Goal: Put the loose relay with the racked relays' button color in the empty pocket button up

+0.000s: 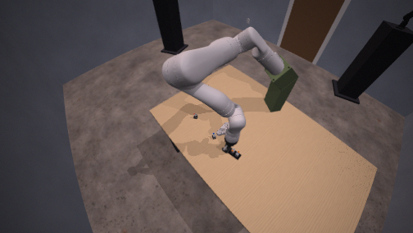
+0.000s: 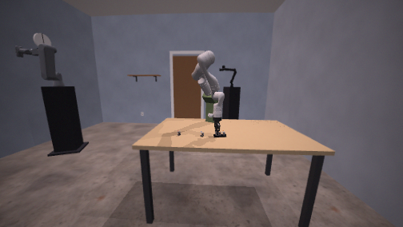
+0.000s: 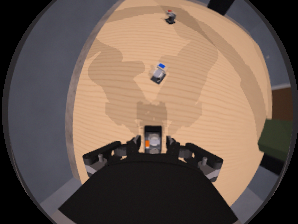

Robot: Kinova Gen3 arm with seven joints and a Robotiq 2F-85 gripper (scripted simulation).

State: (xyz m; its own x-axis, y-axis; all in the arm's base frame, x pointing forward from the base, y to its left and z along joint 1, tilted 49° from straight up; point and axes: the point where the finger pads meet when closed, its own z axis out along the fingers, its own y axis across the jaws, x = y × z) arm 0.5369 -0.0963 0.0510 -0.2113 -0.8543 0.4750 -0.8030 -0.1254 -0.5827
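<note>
The rack lies 3 cm to the left of my hand, 3 cm below it and 1 cm ahead of it.
</note>
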